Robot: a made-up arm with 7 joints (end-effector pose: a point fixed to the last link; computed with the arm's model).
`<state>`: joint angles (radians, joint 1 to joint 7).
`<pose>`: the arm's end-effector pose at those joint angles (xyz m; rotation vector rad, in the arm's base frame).
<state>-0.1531 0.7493 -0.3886 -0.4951 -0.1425 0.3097 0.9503</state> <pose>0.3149 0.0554 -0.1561 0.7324 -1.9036 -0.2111</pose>
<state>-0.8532 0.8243 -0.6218 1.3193 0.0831 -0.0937 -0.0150</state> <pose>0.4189 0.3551 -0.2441 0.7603 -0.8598 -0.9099</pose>
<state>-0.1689 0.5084 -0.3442 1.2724 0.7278 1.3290 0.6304</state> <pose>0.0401 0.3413 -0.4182 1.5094 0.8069 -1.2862</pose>
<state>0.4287 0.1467 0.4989 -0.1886 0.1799 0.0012 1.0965</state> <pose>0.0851 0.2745 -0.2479 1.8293 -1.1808 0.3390</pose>
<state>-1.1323 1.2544 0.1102 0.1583 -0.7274 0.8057 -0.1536</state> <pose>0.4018 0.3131 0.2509 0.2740 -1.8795 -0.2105</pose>
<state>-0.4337 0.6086 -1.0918 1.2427 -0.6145 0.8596 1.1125</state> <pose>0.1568 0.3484 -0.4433 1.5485 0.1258 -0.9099</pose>
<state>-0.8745 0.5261 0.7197 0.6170 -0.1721 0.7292 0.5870</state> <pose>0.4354 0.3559 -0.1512 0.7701 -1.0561 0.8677</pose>
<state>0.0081 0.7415 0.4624 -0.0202 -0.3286 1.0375 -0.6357</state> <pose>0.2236 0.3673 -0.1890 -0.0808 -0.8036 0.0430</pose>
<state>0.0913 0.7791 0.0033 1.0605 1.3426 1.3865 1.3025</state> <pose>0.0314 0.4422 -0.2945 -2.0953 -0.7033 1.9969</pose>
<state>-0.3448 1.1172 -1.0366 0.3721 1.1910 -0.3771 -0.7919</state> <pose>0.1678 0.2306 -0.3697 -0.3366 0.5348 -2.5454</pose>
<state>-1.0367 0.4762 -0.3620 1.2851 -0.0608 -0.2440 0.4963</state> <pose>0.5256 0.1697 -0.2193 0.8283 -1.5987 -0.3273</pose>
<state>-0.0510 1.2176 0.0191 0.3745 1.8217 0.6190 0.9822</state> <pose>0.3038 0.3851 -0.1449 -1.8080 0.2921 1.7675</pose>
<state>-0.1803 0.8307 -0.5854 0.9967 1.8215 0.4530 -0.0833</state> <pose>0.1365 0.3524 -0.4239 0.9438 0.5604 -2.4461</pose>
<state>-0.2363 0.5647 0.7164 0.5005 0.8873 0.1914 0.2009</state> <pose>0.2567 0.4079 -0.2238 1.4653 -0.8132 -0.4481</pose>
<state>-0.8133 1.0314 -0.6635 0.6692 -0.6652 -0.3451 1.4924</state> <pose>0.4735 0.3220 -0.0901 1.6218 -1.8548 0.5703</pose>
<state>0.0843 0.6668 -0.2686 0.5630 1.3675 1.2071 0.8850</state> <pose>0.1378 0.2961 -0.3622 2.2412 -0.0746 -1.8243</pose>
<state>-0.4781 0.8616 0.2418 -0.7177 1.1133 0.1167 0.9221</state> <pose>0.2607 0.0592 0.1144 -1.6659 1.7414 0.2860</pose>
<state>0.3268 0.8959 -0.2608 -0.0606 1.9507 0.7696 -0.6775</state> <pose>0.1209 0.2130 -0.3105 1.3306 0.2962 -1.8840</pose>
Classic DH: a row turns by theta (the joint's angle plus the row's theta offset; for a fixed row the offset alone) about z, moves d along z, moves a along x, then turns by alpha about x. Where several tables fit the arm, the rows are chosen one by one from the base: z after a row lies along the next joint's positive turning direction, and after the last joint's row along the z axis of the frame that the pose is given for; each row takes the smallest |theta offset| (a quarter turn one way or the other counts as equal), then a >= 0, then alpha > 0; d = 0 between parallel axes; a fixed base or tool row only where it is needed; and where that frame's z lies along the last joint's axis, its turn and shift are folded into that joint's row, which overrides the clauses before.
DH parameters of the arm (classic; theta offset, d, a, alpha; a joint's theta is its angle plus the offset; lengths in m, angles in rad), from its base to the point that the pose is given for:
base (fixed): -0.071 0.0589 -0.0028 -1.3004
joint 1: -1.3111 0.0319 -0.0078 -1.5708
joint 2: 1.2915 0.0104 0.019 1.5708
joint 3: 1.5708 -0.2808 0.0143 -1.5708
joint 4: 1.5708 -0.004 0.0411 1.5708
joint 5: 0 0.2356 -0.0197 -1.5708
joint 6: -1.5708 0.049 0.0737 1.5708
joint 7: -1.5706 0.0126 0.018 1.8209
tool (fixed): 1.5709 -0.0204 0 0

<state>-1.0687 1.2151 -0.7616 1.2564 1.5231 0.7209 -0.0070</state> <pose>0.4002 0.4746 -0.0206 2.0569 0.7051 -1.4276</pose>
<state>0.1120 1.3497 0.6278 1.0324 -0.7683 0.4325 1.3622</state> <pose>0.0268 0.6461 -0.0157 2.3186 -0.1816 0.9528</pose>
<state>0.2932 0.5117 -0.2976 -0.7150 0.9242 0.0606 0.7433</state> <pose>0.1763 -0.0062 -0.1458 1.0858 -2.2561 -0.7972</pose>
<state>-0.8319 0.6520 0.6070 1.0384 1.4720 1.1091 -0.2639</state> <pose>0.3667 0.3811 -0.1852 1.2316 0.0728 -0.1121</pose>
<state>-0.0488 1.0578 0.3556 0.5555 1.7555 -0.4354 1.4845</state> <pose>0.2624 0.4069 -0.2167 -1.5145 1.4856 1.9885</pose>
